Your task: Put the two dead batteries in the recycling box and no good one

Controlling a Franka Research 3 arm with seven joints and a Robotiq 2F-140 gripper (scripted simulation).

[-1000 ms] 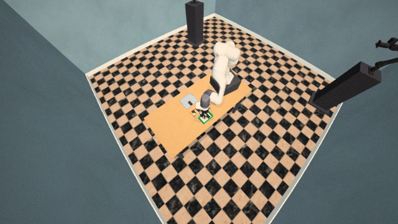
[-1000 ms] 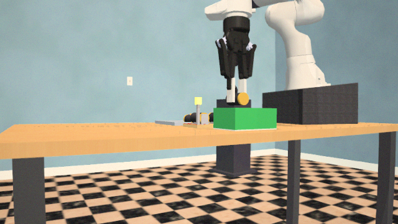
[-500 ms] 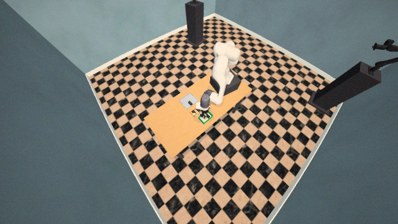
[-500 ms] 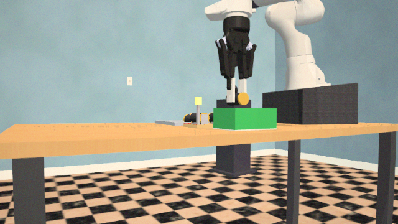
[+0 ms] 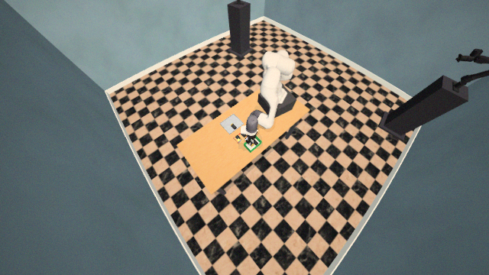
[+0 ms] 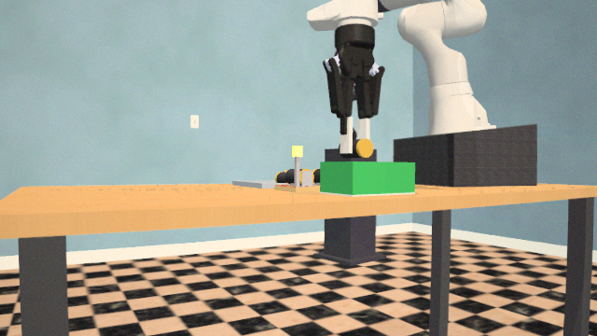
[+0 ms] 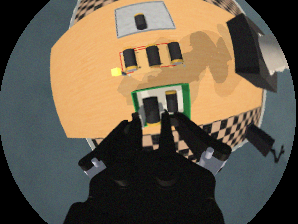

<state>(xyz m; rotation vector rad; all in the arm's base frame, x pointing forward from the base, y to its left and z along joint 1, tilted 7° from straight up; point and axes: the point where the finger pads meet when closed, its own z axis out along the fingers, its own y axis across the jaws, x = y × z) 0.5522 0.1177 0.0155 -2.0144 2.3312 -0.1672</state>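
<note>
Right now the green recycling box is 3 cm behind my hand, 1 cm to the left of it and 9 cm below it.
</note>
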